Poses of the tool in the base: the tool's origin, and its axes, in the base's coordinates. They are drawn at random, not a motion.
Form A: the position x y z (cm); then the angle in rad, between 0 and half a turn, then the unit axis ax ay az.
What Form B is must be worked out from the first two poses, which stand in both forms.
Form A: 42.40, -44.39, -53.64, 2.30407, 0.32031, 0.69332, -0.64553
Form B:
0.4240, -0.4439, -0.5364
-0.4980, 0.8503, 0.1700
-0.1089, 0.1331, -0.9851
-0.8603, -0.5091, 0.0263

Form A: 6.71, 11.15, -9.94, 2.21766, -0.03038, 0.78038, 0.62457
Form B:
0.0671, 0.1115, -0.0994
-0.6012, -0.5364, 0.5923
0.4604, 0.3733, 0.8054
-0.6531, 0.7569, 0.0225

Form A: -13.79, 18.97, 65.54, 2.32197, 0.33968, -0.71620, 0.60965
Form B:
-0.1379, 0.1897, 0.6554
-0.4884, -0.8549, -0.1750
0.0363, 0.1805, -0.9829
0.8719, -0.4864, -0.0572

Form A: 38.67, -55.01, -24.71, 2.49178, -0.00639, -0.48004, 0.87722
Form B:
0.3867, -0.5501, -0.2471
-0.7961, -0.5252, -0.3005
0.5363, -0.3823, -0.7525
0.2804, -0.7603, 0.5860

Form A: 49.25, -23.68, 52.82, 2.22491, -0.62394, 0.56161, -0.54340
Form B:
0.4925, -0.2368, 0.5282
0.0177, -0.1324, 0.9910
-0.9949, -0.1011, 0.0043
0.0997, -0.9860, -0.1335

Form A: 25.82, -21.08, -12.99, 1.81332, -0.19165, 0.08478, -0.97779
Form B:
0.2582, -0.2108, -0.1299
-0.1946, 0.9290, 0.3147
-0.9693, -0.2312, 0.0832
0.1501, -0.2888, 0.9455

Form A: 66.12, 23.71, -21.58, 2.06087, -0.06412, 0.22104, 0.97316
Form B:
0.6612, 0.2371, -0.2158
-0.4646, -0.8795, 0.1033
0.8378, -0.3988, 0.3729
-0.2868, 0.2598, 0.9221

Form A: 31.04, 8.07, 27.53, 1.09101, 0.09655, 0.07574, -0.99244
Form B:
0.3104, 0.0807, 0.2753
0.4666, 0.8843, 0.0156
-0.8765, 0.4647, -0.1261
-0.1188, 0.0452, 0.9919

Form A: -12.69, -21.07, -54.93, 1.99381, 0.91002, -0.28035, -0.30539
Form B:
-0.1269, -0.2107, -0.5493
0.7576, -0.0814, -0.6476
-0.6383, -0.2996, -0.7090
-0.1364, 0.9506, -0.2790

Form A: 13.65, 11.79, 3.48, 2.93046, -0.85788, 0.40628, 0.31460
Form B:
0.1365, 0.1179, 0.0348
0.4778, -0.7553, -0.4486
-0.6234, -0.6513, 0.4326
-0.6189, 0.0730, -0.7820

